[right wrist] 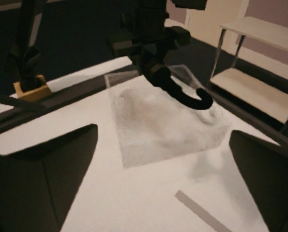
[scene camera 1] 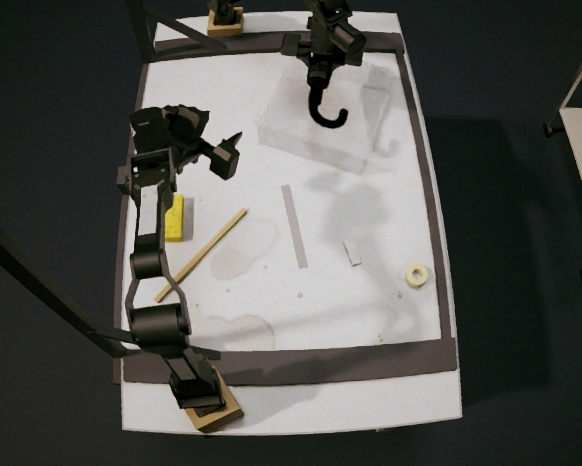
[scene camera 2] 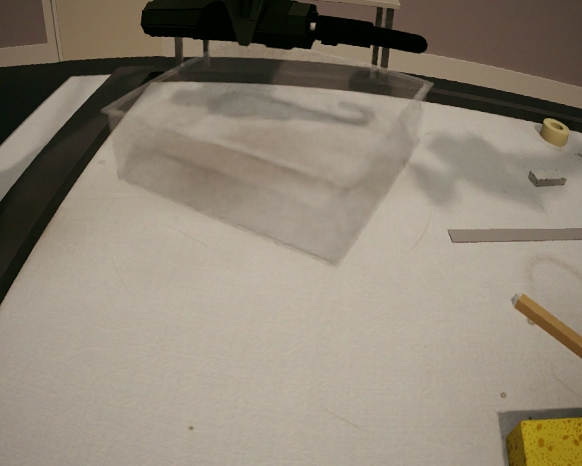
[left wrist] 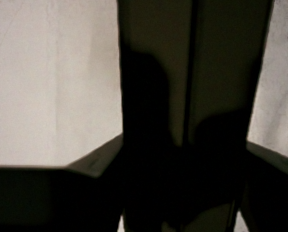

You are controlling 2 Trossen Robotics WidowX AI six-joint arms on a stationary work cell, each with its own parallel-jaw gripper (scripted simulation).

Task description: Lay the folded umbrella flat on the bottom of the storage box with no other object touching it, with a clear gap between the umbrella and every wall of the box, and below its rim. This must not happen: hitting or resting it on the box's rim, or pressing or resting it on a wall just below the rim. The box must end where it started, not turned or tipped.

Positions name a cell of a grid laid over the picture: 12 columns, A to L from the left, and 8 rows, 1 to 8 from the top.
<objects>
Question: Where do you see a clear storage box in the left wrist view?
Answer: D4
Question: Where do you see a clear storage box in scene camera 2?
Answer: G2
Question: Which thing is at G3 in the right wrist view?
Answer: A folded black umbrella.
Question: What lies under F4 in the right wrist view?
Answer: A clear storage box.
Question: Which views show my right gripper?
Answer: The right wrist view and scene camera 1 only.
</objects>
